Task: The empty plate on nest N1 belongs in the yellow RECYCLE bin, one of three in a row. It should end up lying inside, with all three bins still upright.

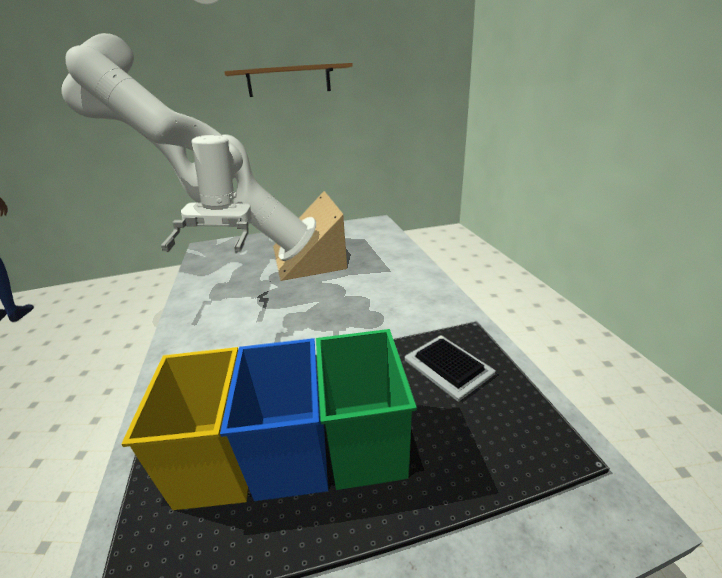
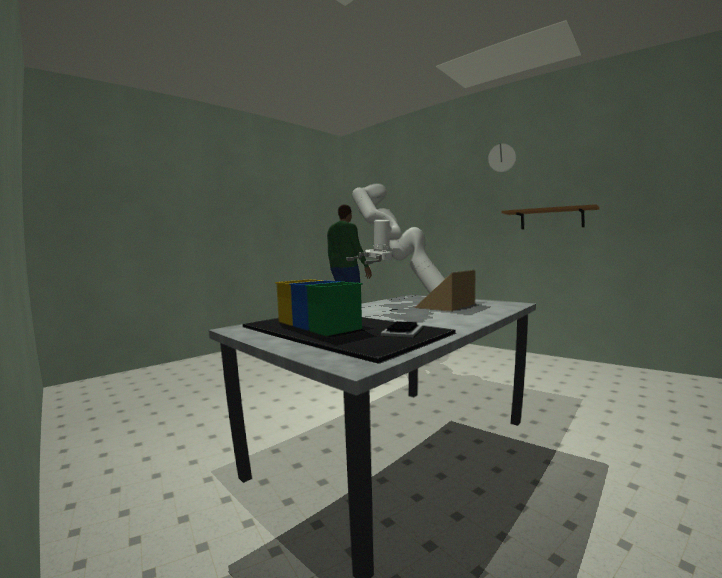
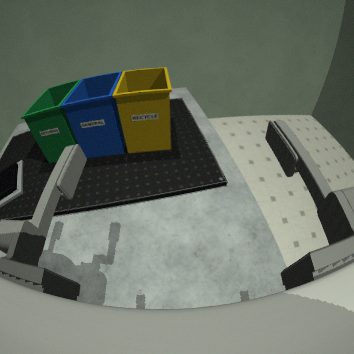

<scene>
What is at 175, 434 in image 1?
A yellow bin.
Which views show the blue bin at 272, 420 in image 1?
Image 1, image 2 and image 3: all of them.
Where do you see a green bin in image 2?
333, 308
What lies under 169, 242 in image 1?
My gripper.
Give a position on a blue bin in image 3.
At 92, 113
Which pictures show the green bin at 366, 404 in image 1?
Image 1, image 2 and image 3: all of them.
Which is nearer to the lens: the yellow bin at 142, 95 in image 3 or the green bin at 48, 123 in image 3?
The yellow bin.
</scene>
